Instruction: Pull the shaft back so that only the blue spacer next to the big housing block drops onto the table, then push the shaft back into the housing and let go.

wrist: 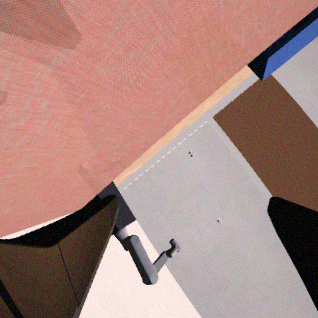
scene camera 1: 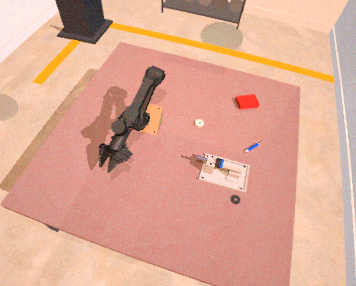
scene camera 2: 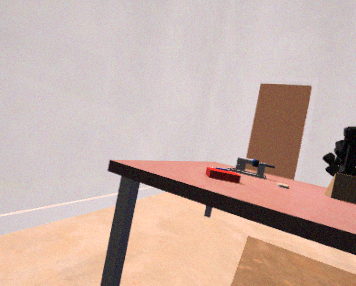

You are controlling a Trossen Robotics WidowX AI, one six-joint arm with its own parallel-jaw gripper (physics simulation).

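Seen in the pictures: gripper, between the fingertips: [wrist: 193, 203] [scene camera 1: 103, 169]; arm's base, origin of its link: [scene camera 1: 143, 117] [scene camera 2: 351, 189].
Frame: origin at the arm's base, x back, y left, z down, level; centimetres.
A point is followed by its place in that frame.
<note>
The fixture's pale base plate [scene camera 1: 210, 178] lies on the table, right of centre in scene camera 1. The shaft [scene camera 1: 201, 158] {x -35.4, y -16.6, z -2.8 cm} [scene camera 2: 270, 166] {x -35.4, y -15.4, z -2.1 cm} sticks out past the small support block [scene camera 1: 210, 163] [scene camera 2: 260, 172] {x -40.2, y -13.1, z 2.6 cm}. A blue spacer [scene camera 1: 221, 163] [scene camera 2: 255, 163] is on the shaft between this block and the big housing block [scene camera 1: 234, 167] [scene camera 2: 243, 164] {x -51.1, y -15.4, z 0.2 cm}, with a dark part beside it. Finer detail is too small to tell. My gripper [scene camera 1: 106, 165] {x 3.5, y -38.0, z -7.5 cm} [wrist: 193, 203] {x 3.5, y -38.0, z -7.5 cm} is open and empty, far to the left of the fixture. The fixture does not show in the wrist view.
A cream ring [scene camera 1: 199, 123] {x -29.4, y 8.6, z 4.2 cm} [scene camera 2: 283, 186] {x -29.0, y 12.7, z 5.0 cm}, a red box [scene camera 1: 247, 102] {x -53.1, y 32.8, z 2.6 cm} [scene camera 2: 223, 174] {x -52.0, y 38.8, z 3.5 cm} and a blue screwdriver [scene camera 1: 253, 146] {x -60.4, y 3.5, z 4.4 cm} lie behind the fixture in scene camera 1. A black ring [scene camera 1: 235, 199] {x -55.4, y -29.1, z 5.2 cm} lies in front of it. My arm's base stands on a wooden plate [scene camera 1: 154, 122] {x -6.4, y -0.6, z 0.7 cm}.
</note>
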